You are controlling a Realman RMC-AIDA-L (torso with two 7-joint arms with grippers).
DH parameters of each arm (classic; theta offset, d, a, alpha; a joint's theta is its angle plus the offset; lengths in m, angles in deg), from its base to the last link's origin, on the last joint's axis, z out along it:
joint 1: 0 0.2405 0 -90
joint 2: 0 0 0 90
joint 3: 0 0.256 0 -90
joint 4: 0 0 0 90
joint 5: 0 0.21 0 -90
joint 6: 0 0 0 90
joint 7: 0 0.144 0 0
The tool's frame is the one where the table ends.
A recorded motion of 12 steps. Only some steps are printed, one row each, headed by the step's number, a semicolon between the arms.
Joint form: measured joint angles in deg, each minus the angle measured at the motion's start. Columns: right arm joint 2, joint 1, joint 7, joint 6, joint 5, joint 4, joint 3; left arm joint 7, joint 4, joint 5, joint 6, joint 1, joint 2, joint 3.
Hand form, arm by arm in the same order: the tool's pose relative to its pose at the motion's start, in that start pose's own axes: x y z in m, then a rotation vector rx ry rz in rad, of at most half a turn. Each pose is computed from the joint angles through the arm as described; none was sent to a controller.
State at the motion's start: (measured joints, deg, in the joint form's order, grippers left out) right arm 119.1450 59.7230 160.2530 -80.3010 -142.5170 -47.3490 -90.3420; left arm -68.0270 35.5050 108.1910 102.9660 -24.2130 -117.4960 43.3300
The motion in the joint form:
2: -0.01 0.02 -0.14 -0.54 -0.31 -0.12 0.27; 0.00 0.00 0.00 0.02 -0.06 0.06 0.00
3: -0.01 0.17 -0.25 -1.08 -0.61 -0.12 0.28; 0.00 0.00 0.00 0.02 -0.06 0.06 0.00
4: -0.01 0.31 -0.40 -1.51 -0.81 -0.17 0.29; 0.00 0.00 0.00 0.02 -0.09 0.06 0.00
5: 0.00 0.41 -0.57 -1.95 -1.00 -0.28 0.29; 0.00 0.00 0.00 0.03 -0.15 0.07 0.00
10: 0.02 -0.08 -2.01 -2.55 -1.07 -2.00 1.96; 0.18 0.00 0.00 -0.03 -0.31 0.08 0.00
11: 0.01 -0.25 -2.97 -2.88 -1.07 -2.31 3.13; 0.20 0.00 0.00 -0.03 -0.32 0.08 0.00
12: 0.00 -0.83 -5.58 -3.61 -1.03 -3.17 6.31; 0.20 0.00 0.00 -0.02 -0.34 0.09 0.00
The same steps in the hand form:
2: 0.0008 -0.0004 -0.0009 0.0007 0.0060 -0.0016; 0.0004 -0.0003 -0.0002 -0.0004 -0.0006 0.0013
3: 0.0014 -0.0003 -0.0014 0.0031 0.0155 -0.0064; 0.0004 -0.0003 -0.0002 -0.0004 -0.0006 0.0013
4: 0.0016 -0.0001 -0.0021 0.0048 0.0220 -0.0120; 0.0005 -0.0004 -0.0001 -0.0007 -0.0006 0.0017
5: 0.0019 0.0003 -0.0027 0.0060 0.0282 -0.0181; 0.0008 -0.0006 0.0001 -0.0014 -0.0006 0.0026
10: -0.0009 0.0002 -0.0086 -0.0051 0.0003 -0.0340; 0.0015 -0.0012 0.0006 -0.0020 -0.0010 0.0081
11: -0.0012 -0.0010 -0.0109 -0.0143 -0.0103 -0.0372; 0.0016 -0.0013 0.0006 -0.0021 -0.0010 0.0086
12: -0.0016 -0.0048 -0.0169 -0.0384 -0.0424 -0.0445; 0.0017 -0.0013 0.0006 -0.0024 -0.0011 0.0089

